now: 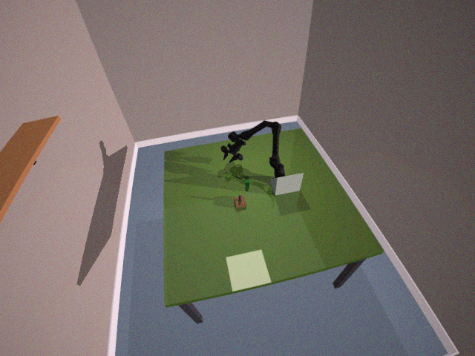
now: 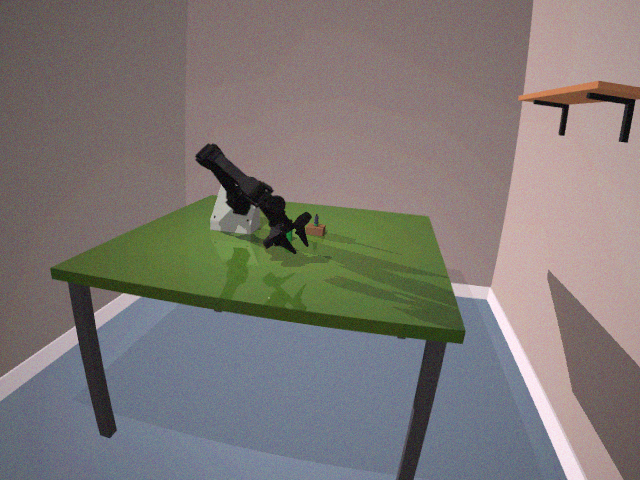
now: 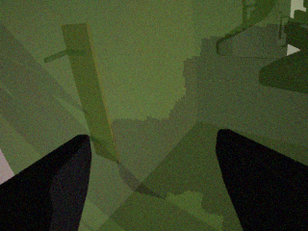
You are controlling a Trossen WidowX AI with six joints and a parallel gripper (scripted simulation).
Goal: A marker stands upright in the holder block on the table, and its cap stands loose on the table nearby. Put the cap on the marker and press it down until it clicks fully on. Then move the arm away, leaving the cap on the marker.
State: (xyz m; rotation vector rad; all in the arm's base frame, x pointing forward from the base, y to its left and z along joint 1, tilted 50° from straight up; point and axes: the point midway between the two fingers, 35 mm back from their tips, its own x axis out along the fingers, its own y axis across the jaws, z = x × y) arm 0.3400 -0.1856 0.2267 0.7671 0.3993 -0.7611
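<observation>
My gripper tip is 130 mm past the green cap, 240 mm to the right of it and 30 mm above it. The rest, counted from my gripper tip: brown holder block (60 mm behind, 390 mm to the left, 40 mm below).
</observation>
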